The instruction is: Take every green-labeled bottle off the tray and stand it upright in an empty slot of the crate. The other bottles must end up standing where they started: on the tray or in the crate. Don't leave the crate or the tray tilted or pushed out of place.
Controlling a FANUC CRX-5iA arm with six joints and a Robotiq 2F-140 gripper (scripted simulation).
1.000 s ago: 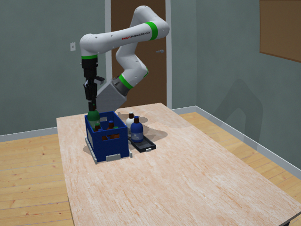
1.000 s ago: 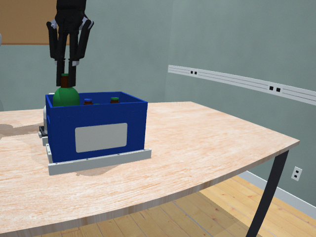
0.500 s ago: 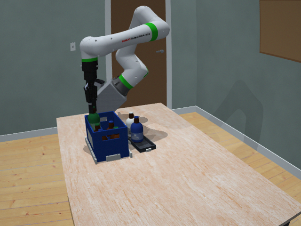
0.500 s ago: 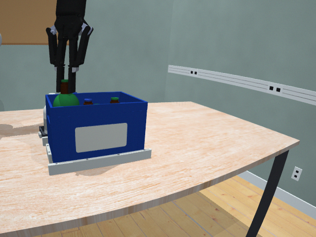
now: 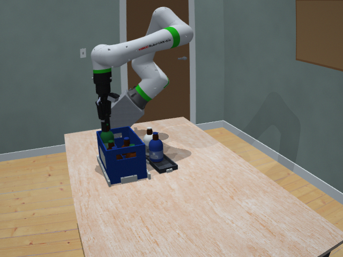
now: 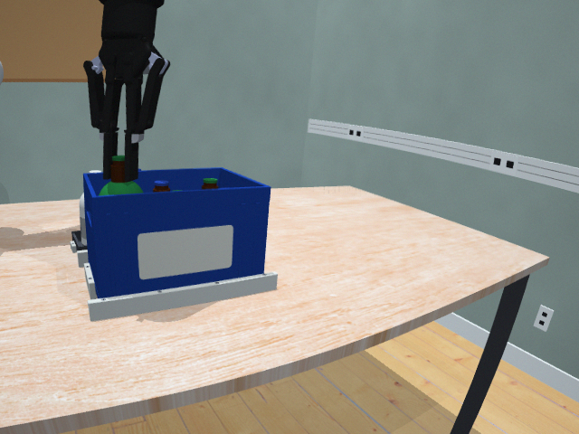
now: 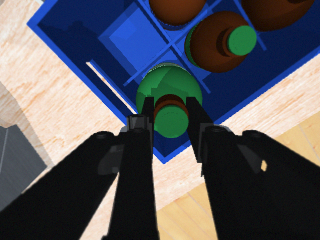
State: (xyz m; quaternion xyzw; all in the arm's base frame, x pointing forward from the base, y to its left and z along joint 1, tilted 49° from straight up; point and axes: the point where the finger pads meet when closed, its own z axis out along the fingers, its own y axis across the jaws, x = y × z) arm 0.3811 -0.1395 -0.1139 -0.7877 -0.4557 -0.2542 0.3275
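Now: the green-labeled bottle 8 cm below my hand. From my hand the other things lie so: white-labeled bottle (23 cm to the left, 14 cm below, 7 cm behind); then blue-labeled bottle (25 cm to the left, 14 cm below, 2 cm ahead); then blue crate (14 cm below, 8 cm ahead, 6 cm to the left).
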